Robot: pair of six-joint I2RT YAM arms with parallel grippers.
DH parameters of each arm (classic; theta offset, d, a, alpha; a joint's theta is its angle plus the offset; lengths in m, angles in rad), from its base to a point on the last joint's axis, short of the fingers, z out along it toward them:
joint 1: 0 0.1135 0.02 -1.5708
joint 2: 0 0 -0.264 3.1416
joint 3: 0.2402 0 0.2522 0
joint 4: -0.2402 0 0.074 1.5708
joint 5: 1.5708 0 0 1.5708
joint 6: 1.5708 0.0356 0 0
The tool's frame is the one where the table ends.
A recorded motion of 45 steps. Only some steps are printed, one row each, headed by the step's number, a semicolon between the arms.
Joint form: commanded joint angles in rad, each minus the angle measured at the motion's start. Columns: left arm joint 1, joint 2, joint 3, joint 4, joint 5, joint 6; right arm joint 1, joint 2, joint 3, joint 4, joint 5, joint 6.
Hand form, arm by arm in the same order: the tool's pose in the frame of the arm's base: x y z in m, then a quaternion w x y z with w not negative. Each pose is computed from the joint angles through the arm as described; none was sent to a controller.
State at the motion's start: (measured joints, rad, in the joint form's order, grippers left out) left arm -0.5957 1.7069 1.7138 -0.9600 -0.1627 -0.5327; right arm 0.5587 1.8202 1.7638 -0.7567 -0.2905 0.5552
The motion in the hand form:
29: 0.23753 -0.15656 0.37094 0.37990 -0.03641 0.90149 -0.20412; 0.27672 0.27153 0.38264 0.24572 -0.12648 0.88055 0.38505
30: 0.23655 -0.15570 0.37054 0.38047 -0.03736 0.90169 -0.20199; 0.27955 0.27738 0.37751 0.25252 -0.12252 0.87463 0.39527
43: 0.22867 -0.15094 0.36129 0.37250 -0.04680 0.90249 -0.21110; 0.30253 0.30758 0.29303 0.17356 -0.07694 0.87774 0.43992
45: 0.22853 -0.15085 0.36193 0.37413 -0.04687 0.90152 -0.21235; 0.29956 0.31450 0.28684 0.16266 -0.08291 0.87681 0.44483
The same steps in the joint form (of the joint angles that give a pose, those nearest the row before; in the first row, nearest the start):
29: -0.0010 -0.3754 -0.3409 0.2345 0.0507 -0.0916; 0.1883 -0.0914 0.0252 0.0354 -0.0303 0.0643
30: -0.0010 -0.3800 -0.3454 0.2329 0.0462 -0.0916; 0.1944 -0.0838 0.0021 0.0964 -0.0286 0.0827
43: -0.0011 -0.4214 -0.4114 0.2529 0.0599 -0.1192; 0.2006 0.0374 -0.1822 0.3793 -0.1389 0.2438
45: -0.0011 -0.4229 -0.4114 0.2559 0.0599 -0.1192; 0.2159 0.0512 -0.1883 0.3961 -0.1528 0.2516

